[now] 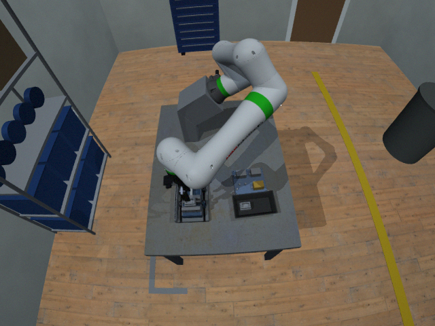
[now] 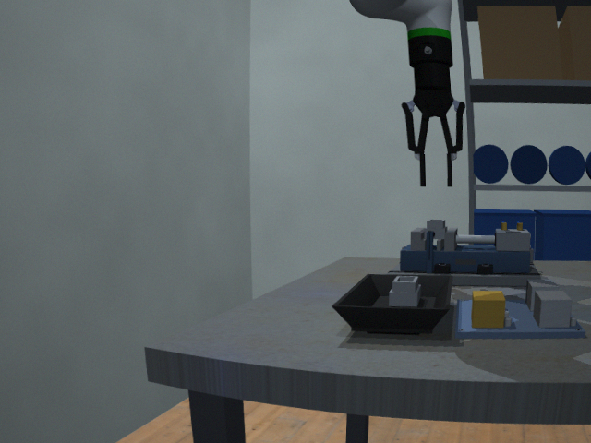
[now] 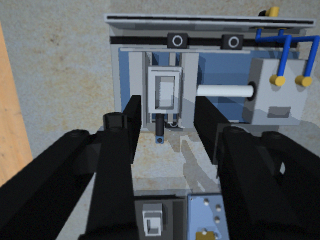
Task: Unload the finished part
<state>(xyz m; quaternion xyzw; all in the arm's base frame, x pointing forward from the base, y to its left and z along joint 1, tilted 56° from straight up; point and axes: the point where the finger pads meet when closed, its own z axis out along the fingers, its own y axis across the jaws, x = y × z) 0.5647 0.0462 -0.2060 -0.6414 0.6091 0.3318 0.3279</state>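
The pocketed block lies 11 cm below my hand. From my hand the other things lie so: yellow block 12 cm behind, 39 cm to the left, 19 cm below; then blue fixture plate 16 cm behind, 34 cm to the left, 21 cm below.
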